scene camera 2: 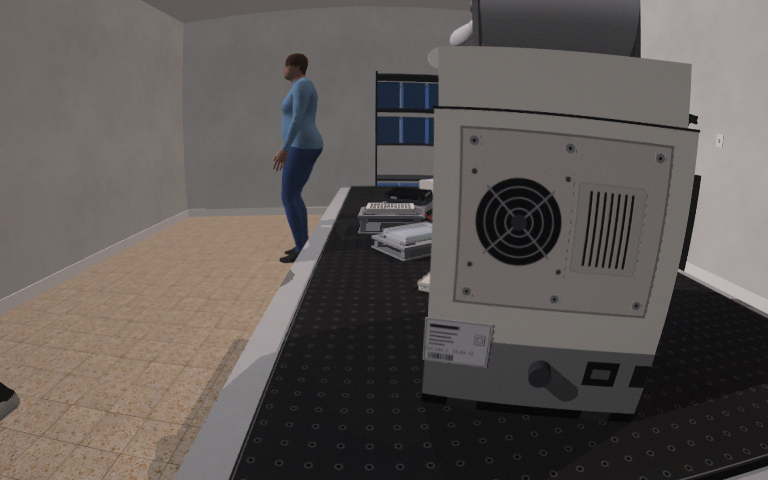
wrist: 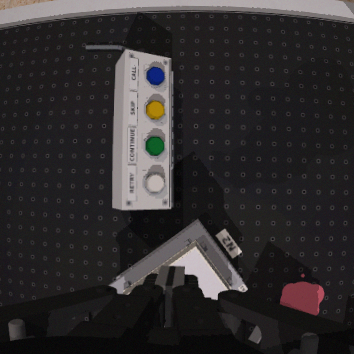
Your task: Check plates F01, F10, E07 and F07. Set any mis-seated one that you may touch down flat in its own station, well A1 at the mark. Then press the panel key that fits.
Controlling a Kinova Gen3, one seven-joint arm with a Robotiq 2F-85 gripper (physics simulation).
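Frame: origin at the arm's base, x ahead, y right, z down, level; centimetres.
Seen in the pictures: gripper, fingertip midpoint: (wrist: 172, 281).
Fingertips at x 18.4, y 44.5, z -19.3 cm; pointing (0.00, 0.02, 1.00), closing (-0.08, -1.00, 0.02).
Offsets run from my fingertips to a thing's top centre. "pt": to the spot under its first point.
The key panel @[dx -13.2, dy +7.6, dz +19.4 cm] (wrist: 142, 130) lies in the wrist view, left of centre, with a blue CALL key @[dx -20.9, dy +6.2, dz +20.3 cm] (wrist: 155, 76), a yellow SKIP key @[dx -15.9, dy +5.7, dz +20.3 cm] (wrist: 155, 110), a green CONTINUE key @[dx -10.9, dy +5.2, dz +20.3 cm] (wrist: 155, 146) and a white RETRY key @[dx -5.9, dy +4.7, dz +20.3 cm] (wrist: 155, 183). My gripper (wrist: 172, 281) is shut and empty, over the station tagged N2 @[pt dx +0.1, dy -2.1, dz +23.0 cm] (wrist: 199, 231), and hides part of it. A pale surface @[pt dx +4.0, dy -2.8, dz +18.8 cm] (wrist: 202, 267) shows inside that station. In the scene view one plate @[dx +25.0, dy -35.4, dz +21.5 cm] (scene camera 2: 390, 207) sits on a grey station and a clear plate @[dx +18.6, dy -52.9, dz +23.2 cm] (scene camera 2: 406, 232) sits on a nearer one. No plate codes can be read.
A large grey instrument @[pt dx +12.2, dy -108.4, dz +18.3 cm] (scene camera 2: 512, 328) hides much of the bench in the scene view. A red patch @[pt dx +10.3, dy -20.2, dz +27.7 cm] (wrist: 302, 297) lies right of station N2. A thin grey rod or cable @[pt dx -28.3, dy +16.6, dz +27.2 cm] (wrist: 104, 47) sticks out from the panel's far end. A person (scene camera 2: 303, 118) stands beyond the bench's left edge.
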